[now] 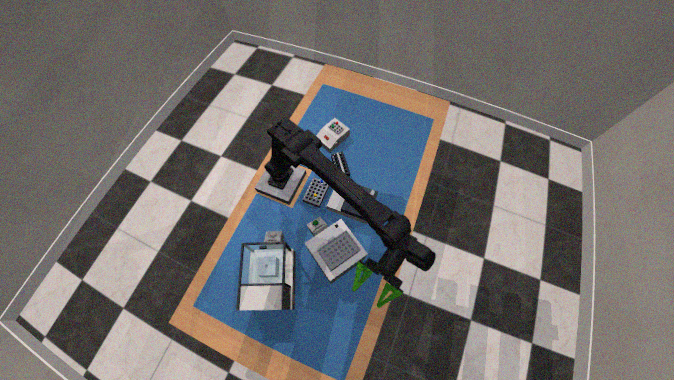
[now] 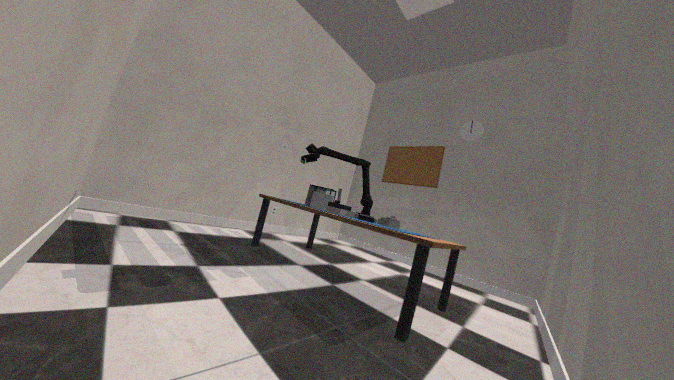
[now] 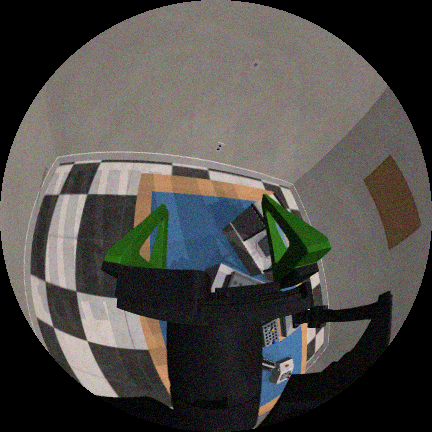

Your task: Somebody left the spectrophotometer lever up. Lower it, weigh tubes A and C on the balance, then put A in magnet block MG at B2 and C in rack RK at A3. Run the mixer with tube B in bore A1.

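Seen in the pictures: gripper, fingertip midpoint: (image 1: 365, 299) (image 2: 305, 160) (image 3: 212, 202); arm's base, link origin: (image 1: 280, 176) (image 3: 296, 315).
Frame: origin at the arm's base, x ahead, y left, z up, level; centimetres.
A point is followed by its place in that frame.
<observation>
My gripper (image 1: 367, 297) @(x 54.2, y -39.5, z 35.6 cm) (image 3: 212, 202) @(x 54.2, y -39.5, z 35.6 cm) is open and empty, high above the table's long edge beyond the mixer. The white mixer (image 1: 327, 270) @(x 39.1, y -33.3, z 9.9 cm) (image 3: 220, 275) @(x 42.3, y -33.0, z 9.9 cm) has a grey block of bores. The glass-walled balance (image 1: 260, 297) @(x 21.6, y -51.8, z 16.8 cm) (image 3: 247, 220) @(x 29.6, y -48.9, z 12.0 cm) stands beside it. The white and dark device that looks like the spectrophotometer (image 1: 337, 201) @(x 30.6, y -1.9, z 0.9 cm) is partly hidden by the arm; a light lever tip (image 1: 373, 192) @(x 45.0, y 1.4, z 16.3 cm) shows, its position unclear. A grey rack (image 1: 309, 200) (image 3: 270, 332) holds small yellow and blue spots, perhaps tube caps. A black strip (image 1: 340, 162) @(x 24.2, y 17.8, z 1.2 cm), possibly the magnet block, lies nearby. Labels are unreadable.
A white keypad device (image 1: 333, 132) @(x 14.5, y 32.4, z 2.7 cm) (image 3: 283, 371) @(x 15.8, y 30.8, z 2.6 cm) stands toward the far end. A small box with a green button (image 1: 316, 224) @(x 26.6, y -16.4, z 3.7 cm) adjoins the mixer, and a small grey box (image 1: 273, 236) @(x 11.6, y -28.4, z 3.6 cm) adjoins the balance. The arm stretches across the blue mat (image 1: 395, 130) @(x 43.9, y 51.1, z -3.6 cm) above the spectrophotometer.
</observation>
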